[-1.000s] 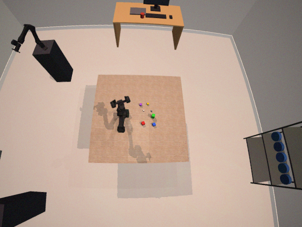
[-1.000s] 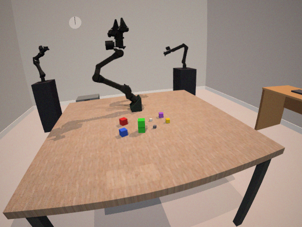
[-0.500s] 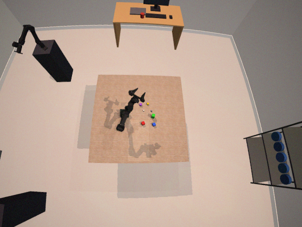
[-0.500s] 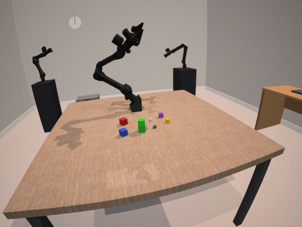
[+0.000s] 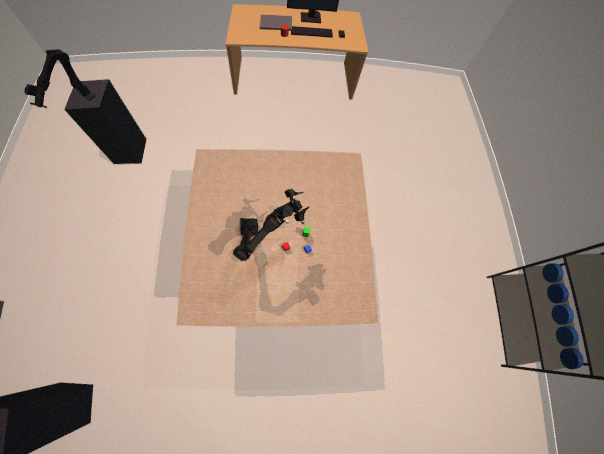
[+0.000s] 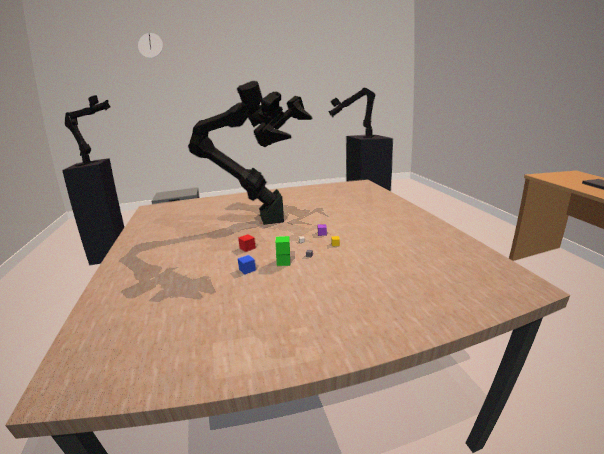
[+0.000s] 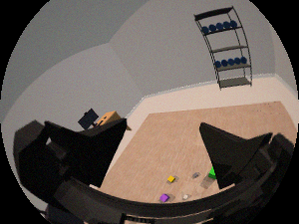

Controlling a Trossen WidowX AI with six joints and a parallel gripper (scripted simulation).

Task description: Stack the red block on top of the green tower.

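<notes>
The red block is 110 mm behind my gripper tip, 170 mm to the right of it and 370 mm below it. The rest, counted from my gripper tip: purple block: 130 mm behind, 100 mm to the left, 380 mm below; yellow block: 30 mm behind, 110 mm to the left, 380 mm below; green block: 30 mm ahead, 80 mm to the right, 330 mm below.
</notes>
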